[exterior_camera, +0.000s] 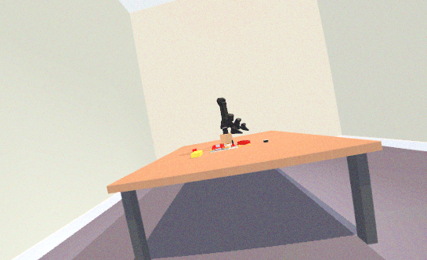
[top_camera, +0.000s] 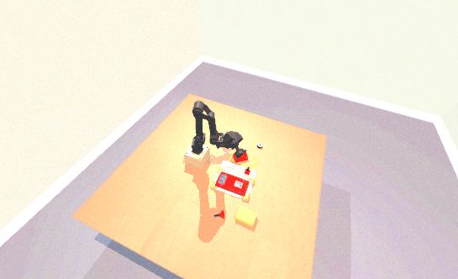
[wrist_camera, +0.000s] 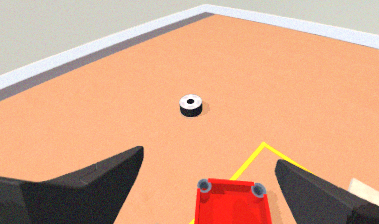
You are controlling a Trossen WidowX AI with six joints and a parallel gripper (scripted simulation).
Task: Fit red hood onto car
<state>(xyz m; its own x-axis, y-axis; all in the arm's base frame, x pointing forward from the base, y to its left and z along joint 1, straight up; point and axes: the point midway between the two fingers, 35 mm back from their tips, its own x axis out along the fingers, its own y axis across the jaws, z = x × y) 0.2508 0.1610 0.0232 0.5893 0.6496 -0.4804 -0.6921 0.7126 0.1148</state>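
My gripper tip is now 4 cm to the left of the red hood and 9 cm above it. The rest, counted from my gripper tip: black-and-white wheel (9 cm ahead, 13 cm to the left, 10 cm below); then yellow block (19 cm ahead, 42 cm to the right, 9 cm below); then white jig board (4 cm ahead, 23 cm to the right, 9 cm below).
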